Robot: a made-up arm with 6 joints.
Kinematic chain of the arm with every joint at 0, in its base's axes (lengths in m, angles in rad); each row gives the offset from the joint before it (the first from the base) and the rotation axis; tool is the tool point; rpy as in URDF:
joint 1: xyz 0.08 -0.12 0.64 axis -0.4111 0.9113 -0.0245
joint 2: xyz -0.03 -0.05 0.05 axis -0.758 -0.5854 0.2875
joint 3: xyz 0 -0.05 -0.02 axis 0.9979 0.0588 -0.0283
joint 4: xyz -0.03 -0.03 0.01 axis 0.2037 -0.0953 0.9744
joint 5: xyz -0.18 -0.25 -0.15 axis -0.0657 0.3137 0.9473
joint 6: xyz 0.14 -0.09 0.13 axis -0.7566 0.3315 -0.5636
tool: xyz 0.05 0.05 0.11 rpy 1.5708 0 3.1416
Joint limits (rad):
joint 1: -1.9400..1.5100
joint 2: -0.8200..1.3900
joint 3: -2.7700..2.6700
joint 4: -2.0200..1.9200
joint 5: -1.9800..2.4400
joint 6: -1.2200..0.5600
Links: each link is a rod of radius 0.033 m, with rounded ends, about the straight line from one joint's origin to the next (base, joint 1, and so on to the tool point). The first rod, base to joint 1, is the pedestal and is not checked.
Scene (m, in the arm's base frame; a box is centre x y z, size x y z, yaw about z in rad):
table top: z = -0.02
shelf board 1: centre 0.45 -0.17 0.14 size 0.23 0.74 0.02 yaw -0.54
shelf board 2: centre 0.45 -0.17 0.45 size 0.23 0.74 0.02 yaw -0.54
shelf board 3: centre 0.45 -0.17 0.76 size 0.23 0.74 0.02 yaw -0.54
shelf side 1: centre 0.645 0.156 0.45 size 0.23 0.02 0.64 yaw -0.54
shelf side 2: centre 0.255 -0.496 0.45 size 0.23 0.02 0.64 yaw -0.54
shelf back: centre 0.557 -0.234 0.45 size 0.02 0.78 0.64 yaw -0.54
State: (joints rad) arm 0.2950 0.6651 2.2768 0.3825 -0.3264 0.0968
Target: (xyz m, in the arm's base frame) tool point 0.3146 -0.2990 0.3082
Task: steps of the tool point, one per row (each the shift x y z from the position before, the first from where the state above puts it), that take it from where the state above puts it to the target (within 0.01 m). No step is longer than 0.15 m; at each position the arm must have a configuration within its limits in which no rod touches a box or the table.
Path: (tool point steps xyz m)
1: 0.0922 -0.0247 -0.0297
2: 0.0981 -0.0266 0.0045

